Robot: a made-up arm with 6 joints. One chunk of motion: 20 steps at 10 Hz.
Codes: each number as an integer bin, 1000 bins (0 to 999) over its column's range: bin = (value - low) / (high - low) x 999, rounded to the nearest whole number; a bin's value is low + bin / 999 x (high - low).
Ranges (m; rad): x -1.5..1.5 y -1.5..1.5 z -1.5..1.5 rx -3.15..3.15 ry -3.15..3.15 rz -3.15..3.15
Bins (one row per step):
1: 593 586 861 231 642 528
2: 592 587 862 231 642 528
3: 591 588 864 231 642 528
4: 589 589 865 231 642 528
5: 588 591 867 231 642 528
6: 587 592 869 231 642 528
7: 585 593 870 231 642 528
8: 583 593 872 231 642 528
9: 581 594 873 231 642 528
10: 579 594 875 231 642 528
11: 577 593 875 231 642 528
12: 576 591 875 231 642 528
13: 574 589 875 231 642 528
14: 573 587 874 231 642 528
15: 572 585 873 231 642 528
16: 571 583 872 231 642 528
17: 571 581 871 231 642 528
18: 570 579 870 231 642 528
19: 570 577 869 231 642 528
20: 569 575 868 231 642 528
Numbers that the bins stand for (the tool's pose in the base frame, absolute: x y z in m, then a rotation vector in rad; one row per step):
1: 0.2808 0.2598 1.0856 -1.6932 0.8986 0.1797
2: 0.2778 0.2628 1.0886 -1.6932 0.8986 0.1797
3: 0.2748 0.2658 1.0946 -1.6932 0.8986 0.1797
4: 0.2688 0.2688 1.0976 -1.6932 0.8986 0.1797
5: 0.2658 0.2748 1.1036 -1.6932 0.8986 0.1797
6: 0.2628 0.2778 1.1096 -1.6932 0.8986 0.1797
7: 0.2568 0.2808 1.1126 -1.6932 0.8986 0.1797
8: 0.2508 0.2808 1.1186 -1.6932 0.8986 0.1797
9: 0.2447 0.2838 1.1216 -1.6932 0.8986 0.1797
10: 0.2387 0.2838 1.1276 -1.6932 0.8986 0.1797
11: 0.2327 0.2808 1.1276 -1.6932 0.8986 0.1797
12: 0.2297 0.2748 1.1276 -1.6932 0.8986 0.1797
13: 0.2237 0.2688 1.1276 -1.6932 0.8986 0.1797
14: 0.2207 0.2628 1.1246 -1.6932 0.8986 0.1797
15: 0.2177 0.2568 1.1216 -1.6932 0.8986 0.1797
16: 0.2147 0.2508 1.1186 -1.6932 0.8986 0.1797
17: 0.2147 0.2447 1.1156 -1.6932 0.8986 0.1797
18: 0.2117 0.2387 1.1126 -1.6932 0.8986 0.1797
19: 0.2117 0.2327 1.1096 -1.6932 0.8986 0.1797
20: 0.2087 0.2267 1.1066 -1.6932 0.8986 0.1797

